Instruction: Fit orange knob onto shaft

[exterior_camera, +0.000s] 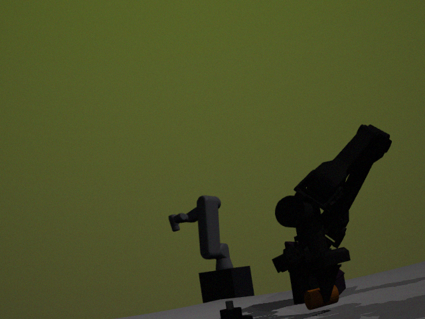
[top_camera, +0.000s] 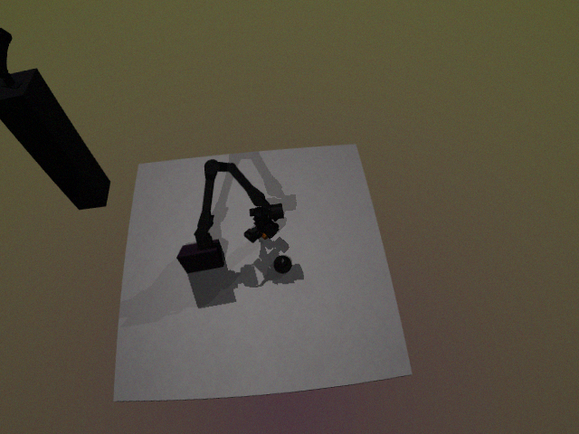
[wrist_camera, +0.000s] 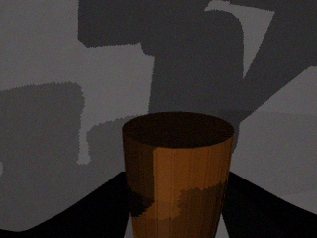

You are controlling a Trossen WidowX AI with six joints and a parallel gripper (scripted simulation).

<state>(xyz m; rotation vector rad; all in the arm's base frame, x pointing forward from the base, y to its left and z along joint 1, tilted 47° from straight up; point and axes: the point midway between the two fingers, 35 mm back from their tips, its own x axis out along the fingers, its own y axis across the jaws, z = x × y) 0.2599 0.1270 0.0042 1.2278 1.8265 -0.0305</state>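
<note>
Now: gripper tip 10 mm short of the orange knob, 10 mm to the left of it and 10 mm below it. The rest, counted from my gripper tip: round pedestal: 80 mm ahead, 170 mm to the right, 10 mm above.
</note>
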